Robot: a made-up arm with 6 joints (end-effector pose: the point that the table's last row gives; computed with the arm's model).
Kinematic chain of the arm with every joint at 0, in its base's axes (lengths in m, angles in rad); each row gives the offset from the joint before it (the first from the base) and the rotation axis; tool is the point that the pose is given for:
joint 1: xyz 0 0 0.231 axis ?
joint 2: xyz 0 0 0 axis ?
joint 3: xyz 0 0 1.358 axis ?
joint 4: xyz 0 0 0 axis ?
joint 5: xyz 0.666 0 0 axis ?
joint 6: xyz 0 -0.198 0 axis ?
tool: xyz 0 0 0
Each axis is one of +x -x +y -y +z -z.
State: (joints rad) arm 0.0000 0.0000 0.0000 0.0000 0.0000 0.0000
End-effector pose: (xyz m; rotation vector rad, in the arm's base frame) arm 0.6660 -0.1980 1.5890 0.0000 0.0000 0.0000
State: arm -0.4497 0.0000 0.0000 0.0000 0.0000 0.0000
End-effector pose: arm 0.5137 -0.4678 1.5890 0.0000 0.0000 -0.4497
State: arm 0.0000 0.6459 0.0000 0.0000 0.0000 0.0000
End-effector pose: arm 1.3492 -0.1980 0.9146 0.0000 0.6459 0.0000
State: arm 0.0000 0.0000 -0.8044 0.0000 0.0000 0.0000
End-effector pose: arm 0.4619 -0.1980 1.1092 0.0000 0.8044 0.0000
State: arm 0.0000 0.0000 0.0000 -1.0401 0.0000 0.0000
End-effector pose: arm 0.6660 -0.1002 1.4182 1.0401 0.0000 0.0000
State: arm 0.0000 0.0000 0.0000 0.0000 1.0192 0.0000
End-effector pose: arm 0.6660 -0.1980 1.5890 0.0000 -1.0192 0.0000
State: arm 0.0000 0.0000 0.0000 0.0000 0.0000 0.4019
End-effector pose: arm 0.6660 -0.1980 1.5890 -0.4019 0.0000 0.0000
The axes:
joint 1: +z
joint 2: +y
joint 3: -y
joint 4: -x
joint 5: -y
joint 6: -x

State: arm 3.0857 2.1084 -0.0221 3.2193 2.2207 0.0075
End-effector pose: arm -0.8096 -0.1524 -1.0206 -0.0366 -1.2084 0.0291
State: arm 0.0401 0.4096 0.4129 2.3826 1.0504 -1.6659
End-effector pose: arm 1.1996 0.1919 1.6151 -0.6614 0.4549 0.9999
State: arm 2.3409 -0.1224 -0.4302 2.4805 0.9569 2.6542
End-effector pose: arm -0.4643 0.2542 1.4929 -0.8918 1.7746 1.5998
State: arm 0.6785 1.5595 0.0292 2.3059 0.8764 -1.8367
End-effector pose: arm 1.1090 1.0647 -0.4132 -0.3976 1.9608 1.4533
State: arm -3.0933 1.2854 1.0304 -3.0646 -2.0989 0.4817
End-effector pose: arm -1.9319 -0.2910 0.4306 -0.3047 -1.2648 -0.3008
